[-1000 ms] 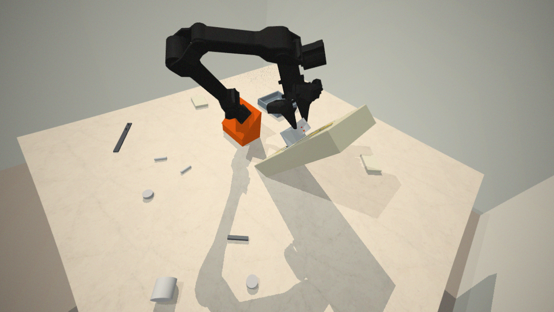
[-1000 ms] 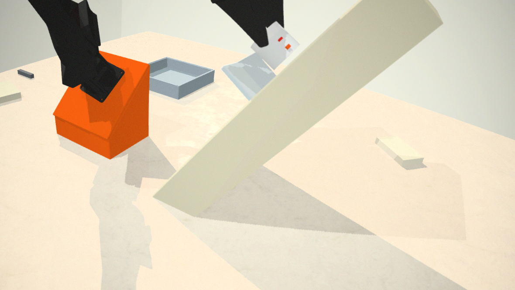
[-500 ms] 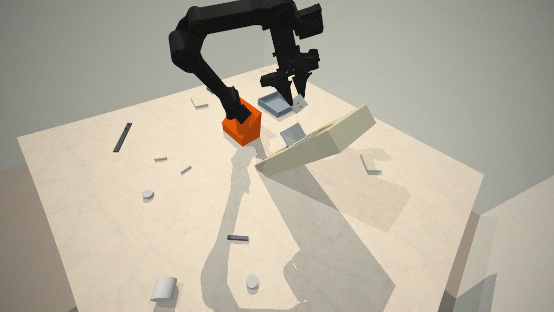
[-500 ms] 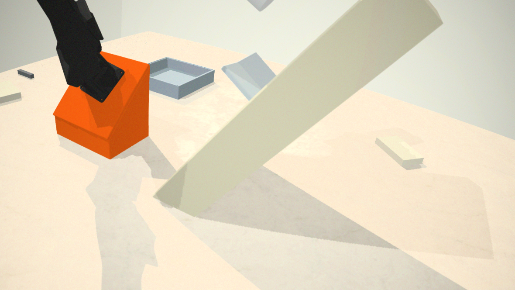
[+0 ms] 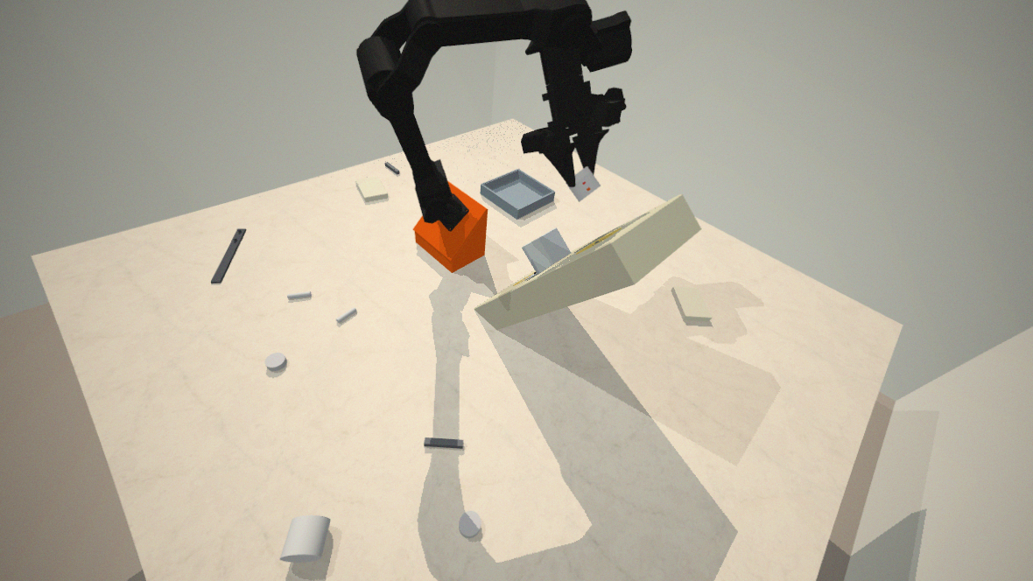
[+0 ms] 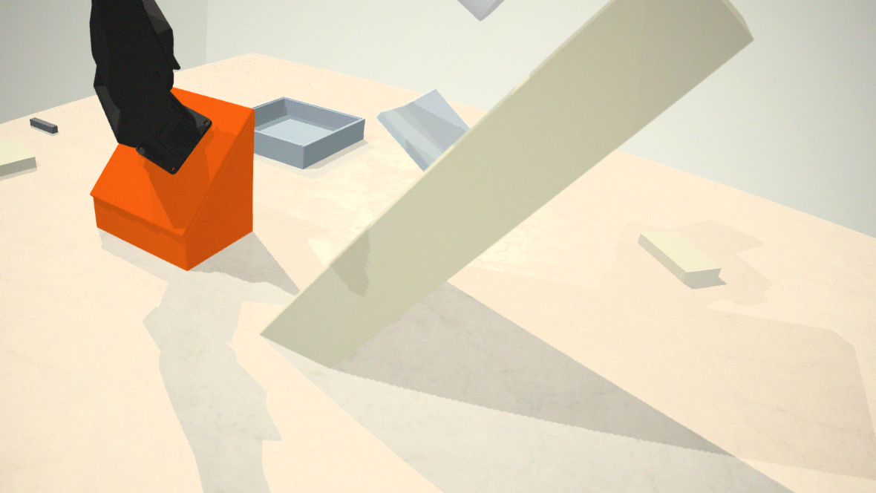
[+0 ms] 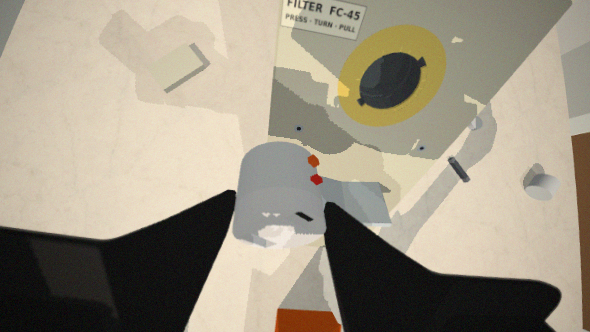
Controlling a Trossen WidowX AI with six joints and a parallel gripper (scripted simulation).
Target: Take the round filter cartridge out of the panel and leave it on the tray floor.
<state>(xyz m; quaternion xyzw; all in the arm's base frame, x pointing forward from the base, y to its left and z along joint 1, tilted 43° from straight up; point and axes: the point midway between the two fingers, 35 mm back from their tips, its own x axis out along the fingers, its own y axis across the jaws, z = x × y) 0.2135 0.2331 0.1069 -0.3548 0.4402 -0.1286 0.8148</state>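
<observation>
Now: gripper tip 34 cm past the grey tray, 18 cm to the right of it and 27 cm above it. The rest, counted from my gripper tip: cream service panel 7 cm ahead, 7 cm to the right, 11 cm below; then filter cartridge right at my gripper tip.
</observation>
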